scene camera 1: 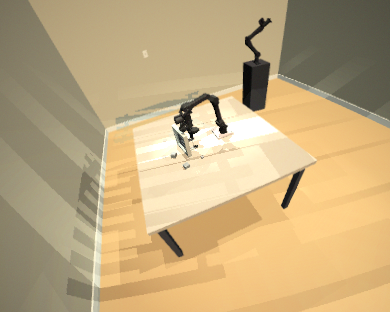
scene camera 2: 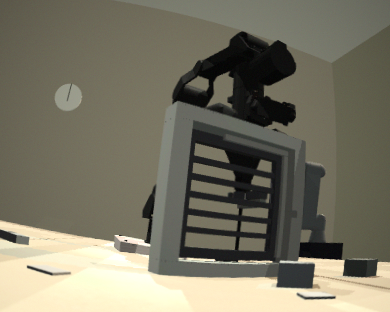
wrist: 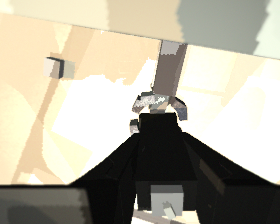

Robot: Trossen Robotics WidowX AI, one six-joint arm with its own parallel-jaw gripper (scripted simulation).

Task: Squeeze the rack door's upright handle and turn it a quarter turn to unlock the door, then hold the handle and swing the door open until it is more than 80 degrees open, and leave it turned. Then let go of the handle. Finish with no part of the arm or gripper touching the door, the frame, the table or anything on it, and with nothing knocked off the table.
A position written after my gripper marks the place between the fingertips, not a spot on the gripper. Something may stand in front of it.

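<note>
Slatted rack door (scene camera 2: 256, 198), visible. My gripper (scene camera 2: 243, 179), visible. Same gripper (wrist: 159, 139), visible too.
</note>
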